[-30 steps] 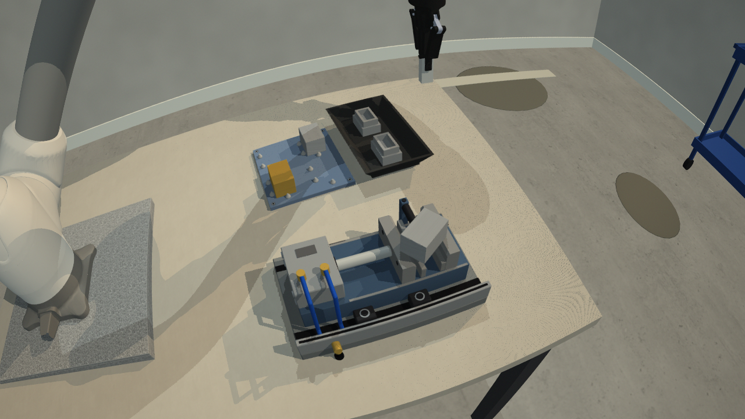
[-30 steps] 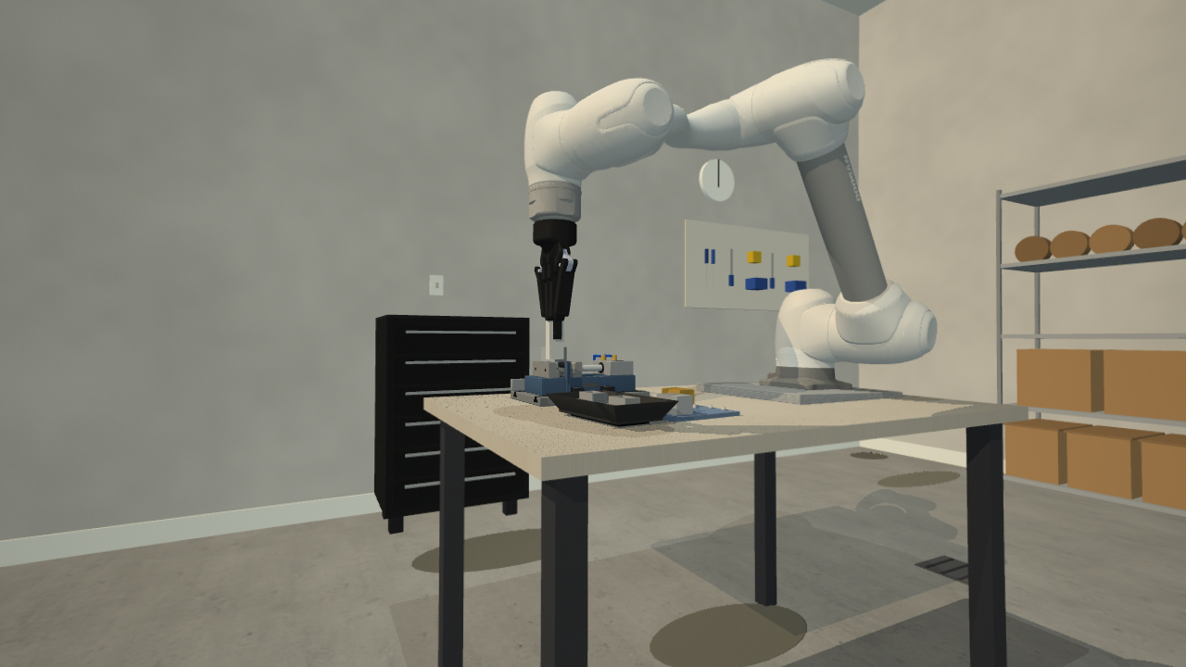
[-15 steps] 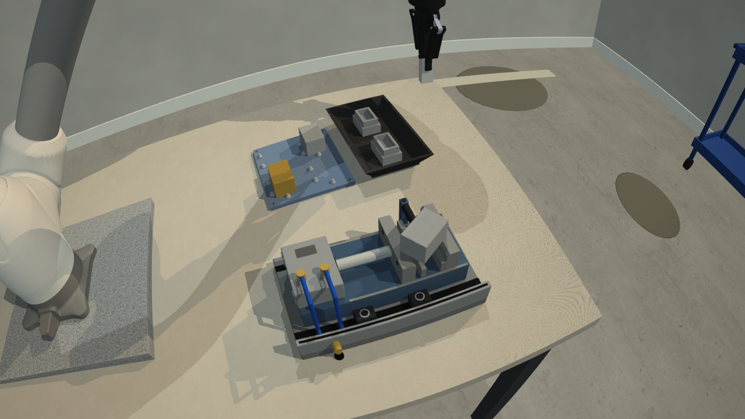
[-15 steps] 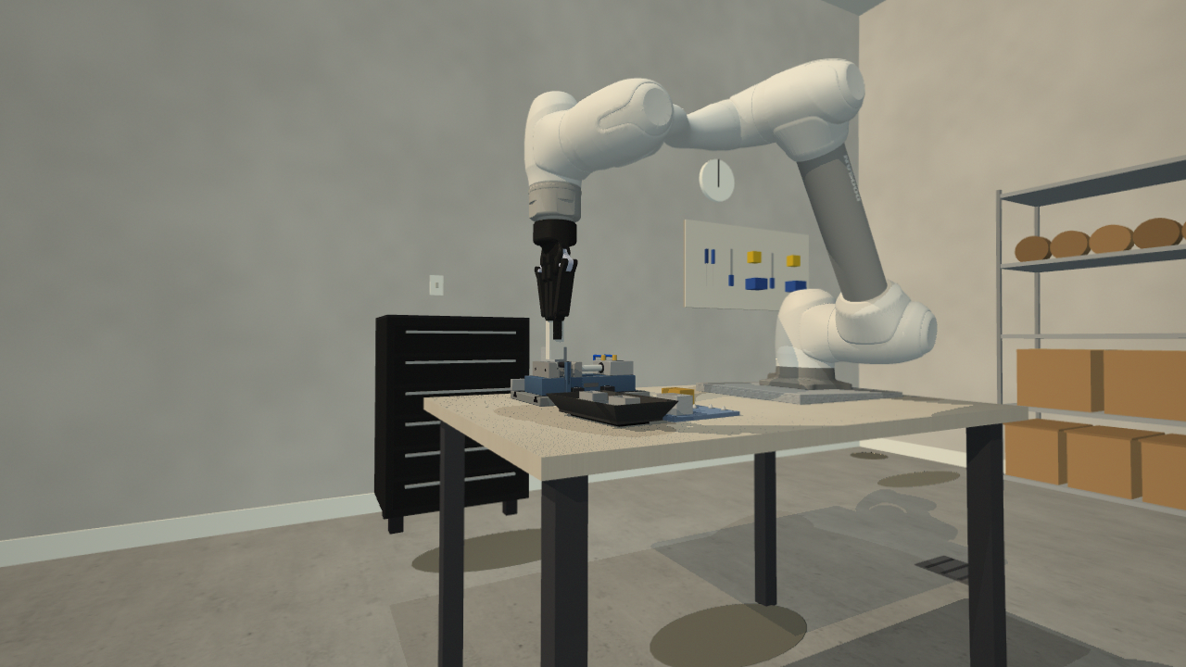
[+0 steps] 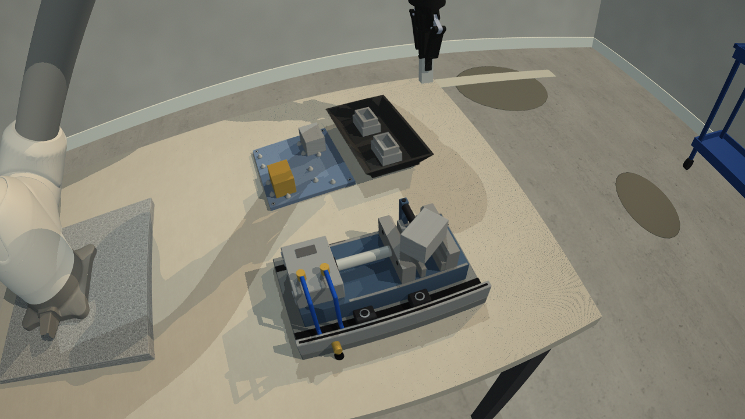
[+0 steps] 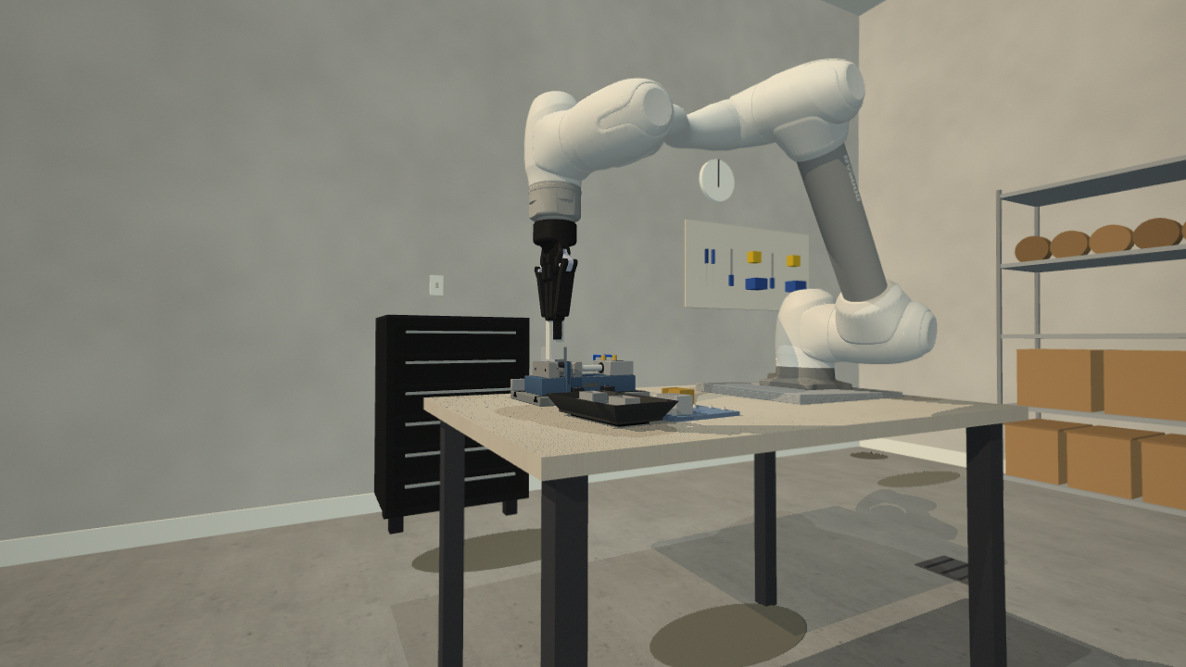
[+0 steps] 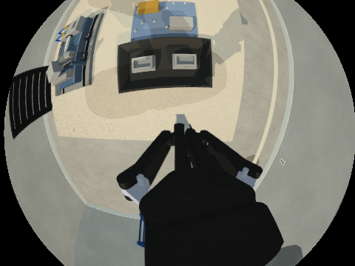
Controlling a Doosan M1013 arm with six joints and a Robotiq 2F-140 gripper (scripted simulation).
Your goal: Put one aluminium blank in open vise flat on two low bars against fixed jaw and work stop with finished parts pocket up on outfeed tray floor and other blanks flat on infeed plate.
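The aluminium blank is 170 mm behind my hand, 390 mm to the right of it and 40 mm below it. The rest, counted from my hand: brass blank 340 mm behind, 110 mm to the right, 120 mm below; infeed plate 290 mm behind, 60 mm to the right, 150 mm below; work stop 160 mm behind, 330 mm to the right, 60 mm below.
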